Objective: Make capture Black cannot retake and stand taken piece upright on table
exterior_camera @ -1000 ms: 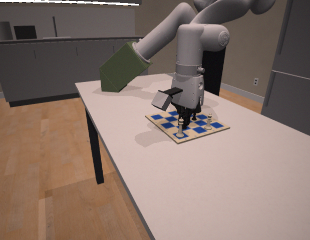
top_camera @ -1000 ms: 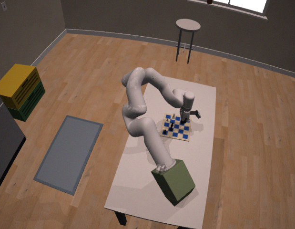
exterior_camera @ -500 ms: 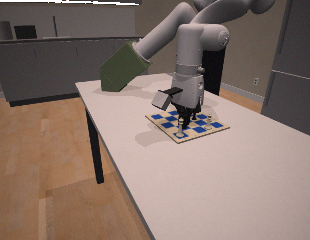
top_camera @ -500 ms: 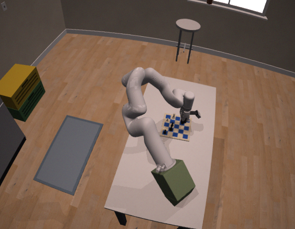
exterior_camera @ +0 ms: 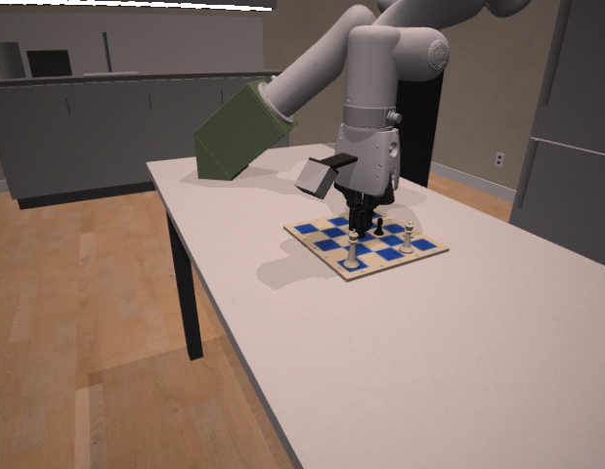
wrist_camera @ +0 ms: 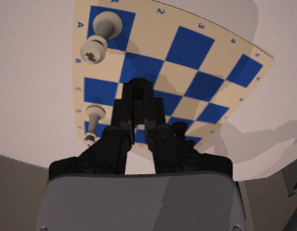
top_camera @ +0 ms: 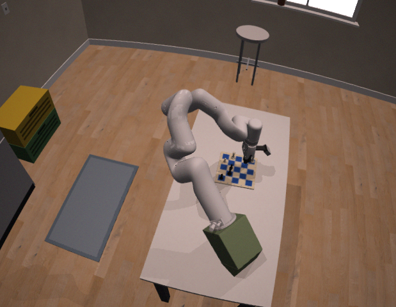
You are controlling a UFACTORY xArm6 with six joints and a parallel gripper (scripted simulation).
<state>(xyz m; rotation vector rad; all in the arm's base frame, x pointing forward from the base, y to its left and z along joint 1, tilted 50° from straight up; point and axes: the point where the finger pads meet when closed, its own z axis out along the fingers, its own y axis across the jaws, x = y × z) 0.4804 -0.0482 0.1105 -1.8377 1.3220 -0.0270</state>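
The white piece lies 50 mm ahead of my hand, 30 mm to the right of it and 30 mm below it. The rest, counted from my hand: black pawn (50 mm behind, 60 mm to the left, 40 mm below); blue-and-tan chessboard (50 mm behind, 30 mm to the left, 60 mm below); black knight (20 mm below).
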